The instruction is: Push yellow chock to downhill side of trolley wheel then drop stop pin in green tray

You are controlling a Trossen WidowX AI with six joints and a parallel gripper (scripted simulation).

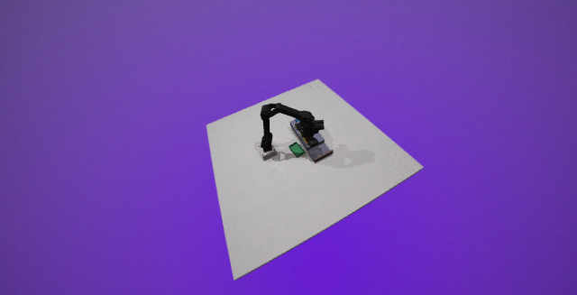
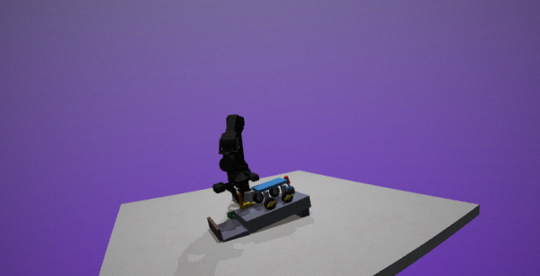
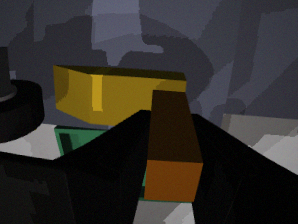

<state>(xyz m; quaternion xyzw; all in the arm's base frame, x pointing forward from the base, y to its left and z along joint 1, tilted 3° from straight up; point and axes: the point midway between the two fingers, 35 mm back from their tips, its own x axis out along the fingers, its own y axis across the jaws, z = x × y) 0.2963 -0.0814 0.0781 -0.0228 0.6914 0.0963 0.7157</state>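
Right now my gripper tip is 10 mm past the red-headed stop pin, 220 mm to the right of it and 40 mm below it. Also, from my gripper tip: blue trolley (30 mm ahead, 130 mm to the left, 20 mm above); yellow chock (20 mm to the left, 10 mm below); brown lip (70 mm ahead, 120 mm to the right, 60 mm below).
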